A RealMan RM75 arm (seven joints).
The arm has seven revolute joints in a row. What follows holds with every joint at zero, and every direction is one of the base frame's.
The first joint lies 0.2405 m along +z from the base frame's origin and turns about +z.
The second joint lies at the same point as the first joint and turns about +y.
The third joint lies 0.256 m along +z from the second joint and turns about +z.
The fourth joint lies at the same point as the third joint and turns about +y.
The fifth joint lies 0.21 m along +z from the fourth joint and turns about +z.
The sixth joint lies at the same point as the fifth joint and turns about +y.
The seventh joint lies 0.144 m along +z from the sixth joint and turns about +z.
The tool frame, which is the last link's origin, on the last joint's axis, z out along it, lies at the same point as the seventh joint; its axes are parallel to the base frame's.
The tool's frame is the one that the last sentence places.
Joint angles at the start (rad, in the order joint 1, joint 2, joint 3, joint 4, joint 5, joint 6, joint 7):
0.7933, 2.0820, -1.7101, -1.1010, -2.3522, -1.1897, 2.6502
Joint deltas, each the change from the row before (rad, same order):
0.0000, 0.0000, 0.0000, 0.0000, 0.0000, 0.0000, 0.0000
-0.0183, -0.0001, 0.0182, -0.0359, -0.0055, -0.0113, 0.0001
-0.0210, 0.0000, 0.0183, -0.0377, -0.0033, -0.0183, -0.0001
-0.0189, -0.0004, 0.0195, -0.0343, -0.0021, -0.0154, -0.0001
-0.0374, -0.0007, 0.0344, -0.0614, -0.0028, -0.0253, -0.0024
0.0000, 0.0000, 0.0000, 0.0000, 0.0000, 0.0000, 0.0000
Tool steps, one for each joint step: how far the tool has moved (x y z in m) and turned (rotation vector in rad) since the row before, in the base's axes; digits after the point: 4 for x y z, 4 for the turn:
0.0000, 0.0000, 0.0000, 0.0000, 0.0000, 0.0000
-0.0018, 0.0000, 0.0057, 0.0135, 0.0164, 0.0017
-0.0008, -0.0012, 0.0060, 0.0084, 0.0149, -0.0022
-0.0007, -0.0005, 0.0063, 0.0112, 0.0155, -0.0029
0.0004, -0.0013, 0.0118, 0.0229, 0.0268, -0.0057
0.0000, 0.0000, 0.0000, 0.0000, 0.0000, 0.0000

